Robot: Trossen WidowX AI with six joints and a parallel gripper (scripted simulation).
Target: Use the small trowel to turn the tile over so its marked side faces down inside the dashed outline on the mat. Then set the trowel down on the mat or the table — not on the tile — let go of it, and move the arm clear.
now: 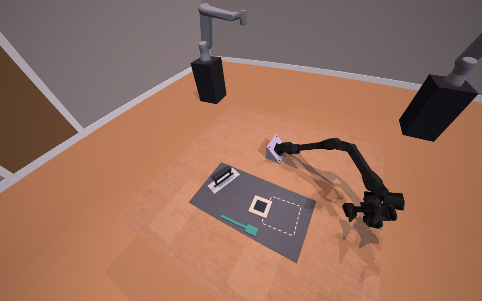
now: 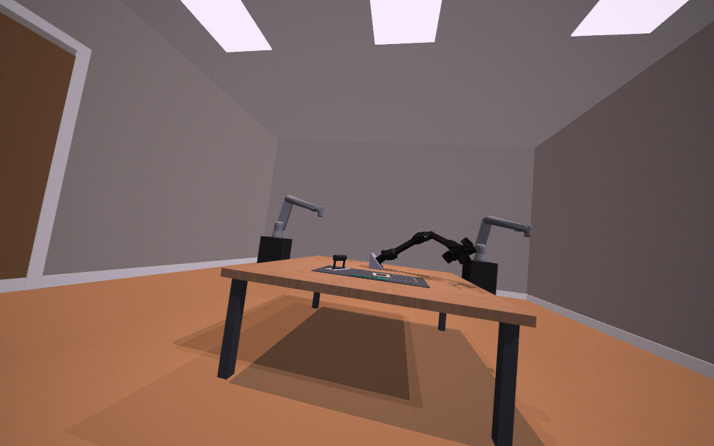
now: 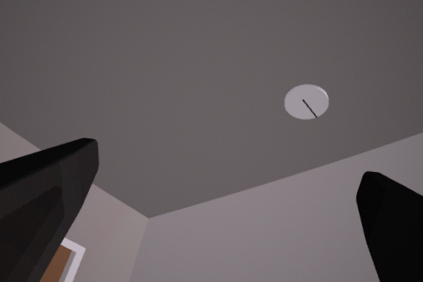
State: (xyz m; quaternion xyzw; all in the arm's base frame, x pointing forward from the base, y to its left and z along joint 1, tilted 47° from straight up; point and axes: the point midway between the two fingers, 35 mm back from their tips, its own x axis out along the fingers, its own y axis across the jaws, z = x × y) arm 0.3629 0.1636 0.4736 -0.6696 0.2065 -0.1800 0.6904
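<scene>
Now: the teal trowel 120 mm ahead of my gripper tip, 460 mm to the right of it and 220 mm below it. Also, from my gripper tip: mat (10 mm behind, 470 mm to the right, 240 mm below); tile (10 mm behind, 410 mm to the right, 220 mm below).
</scene>
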